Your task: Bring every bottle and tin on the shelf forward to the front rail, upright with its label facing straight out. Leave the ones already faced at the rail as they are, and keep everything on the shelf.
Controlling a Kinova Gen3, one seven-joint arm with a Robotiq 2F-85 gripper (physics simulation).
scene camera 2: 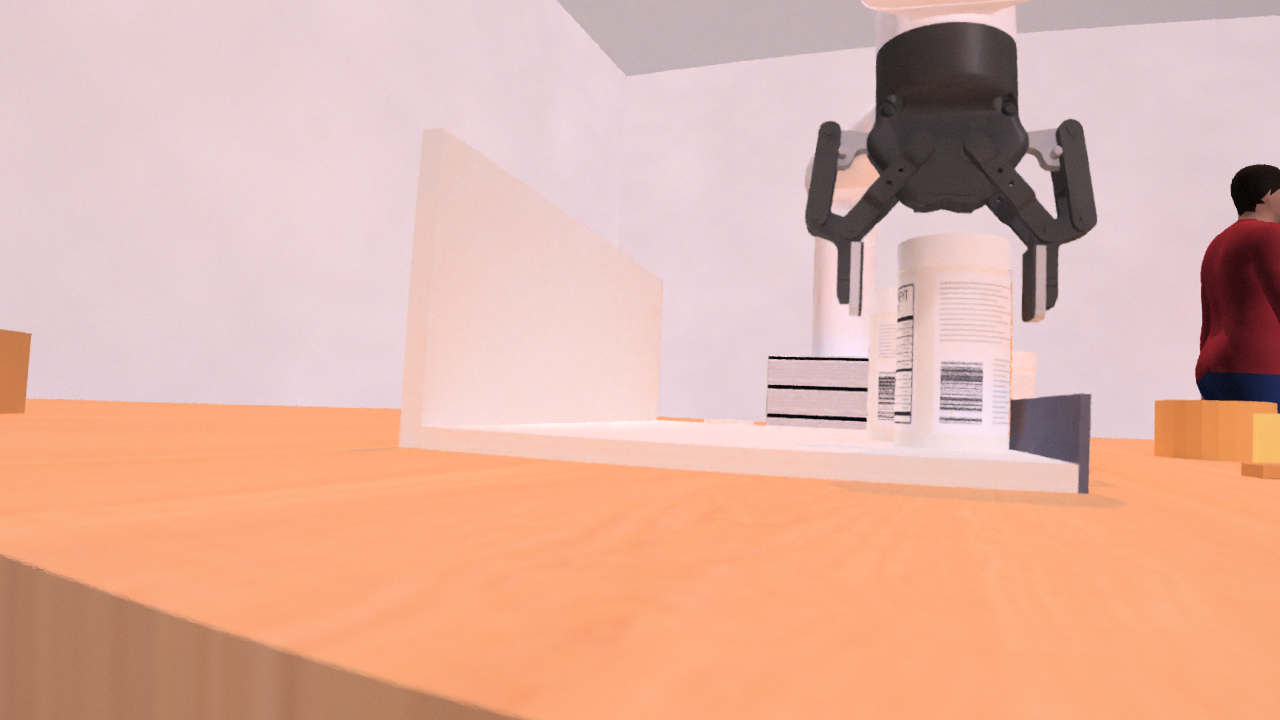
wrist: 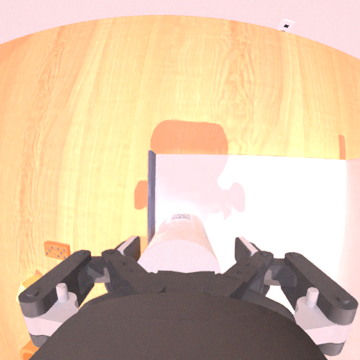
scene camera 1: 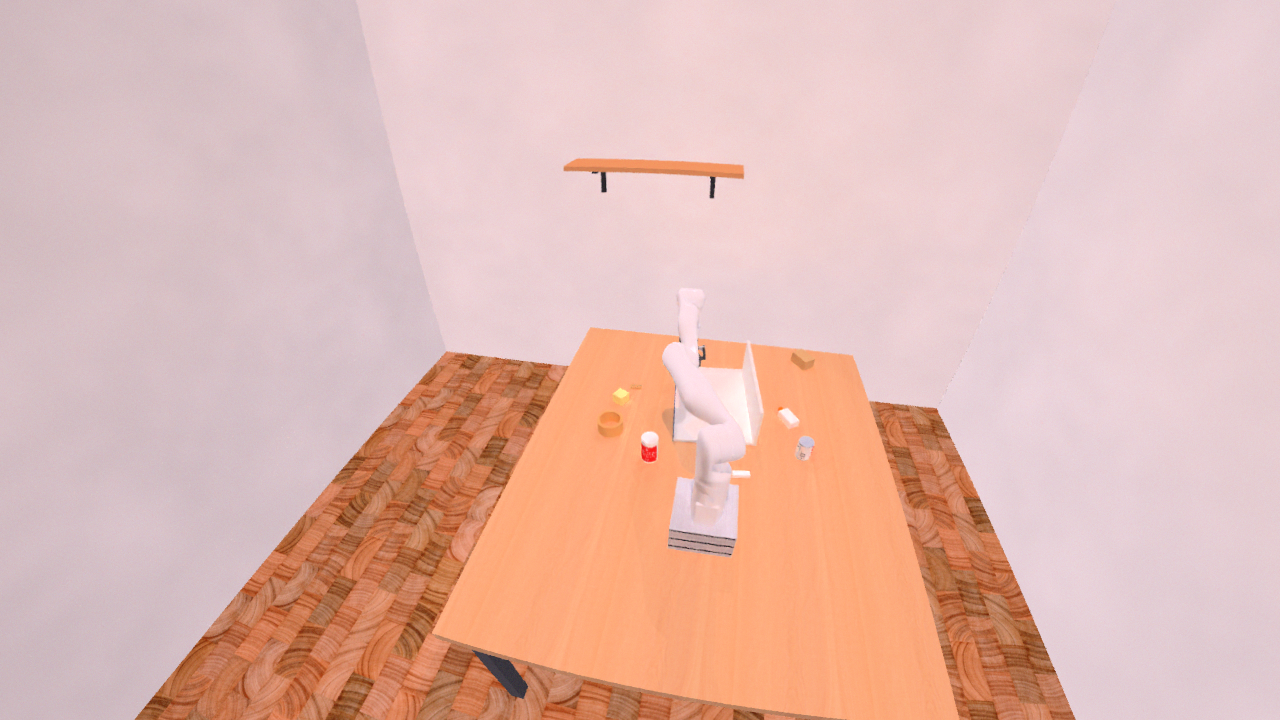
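Where they show: gripper, fingertip midpoint: [scene camera 2: 943,317]; arm's base, link origin: [scene camera 2: 842,361] [scene camera 1: 706,512].
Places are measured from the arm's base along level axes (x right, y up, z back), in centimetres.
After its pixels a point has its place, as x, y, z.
The white shelf [scene camera 1: 735,407] @[4.7, -9.4, -57.1] [scene camera 2: 760,454] @[-10.7, -9.7, -80.2] [wrist: 280,215] lies on the table, with a dark rail [scene camera 2: 1060,438] @[-22.5, -8.5, -75.7] [wrist: 151,190] along its front edge. A large white bottle [scene camera 2: 953,358] @[-18.0, -4.9, -71.6] [wrist: 181,252] stands upright near the rail; its barcode side faces scene camera 2, and its front label is not readable. A smaller white container [scene camera 2: 881,367] @[-13.2, -4.7, -61.5] stands partly hidden behind it. Part of another pale item [scene camera 2: 1023,371] @[-23.9, -2.7, -27.8] shows behind, to the right. My gripper [scene camera 2: 944,304] @[-17.3, -2.5, -69.5] [wrist: 186,247] is open and points down, its fingers on either side of the large bottle's upper part, apart from it.
The shelf's tall back panel [scene camera 1: 753,394] @[10.2, 1.1, -54.0] [scene camera 2: 528,313] @[7.3, -2.4, -71.7] rises behind. On the table outside are a red can [scene camera 1: 648,449] @[-22.2, -3.4, -22.4], a tin [scene camera 1: 804,449] @[29.9, -4.8, -35.9], a lying white bottle [scene camera 1: 788,418] @[25.1, -7.7, -53.7], a brown bowl [scene camera 1: 610,425] @[-38.4, -5.5, -31.5], a yellow cube [scene camera 1: 620,395] @[-40.2, -6.7, -50.0] and a wooden block [scene camera 1: 802,360] @[31.8, -5.9, -91.3].
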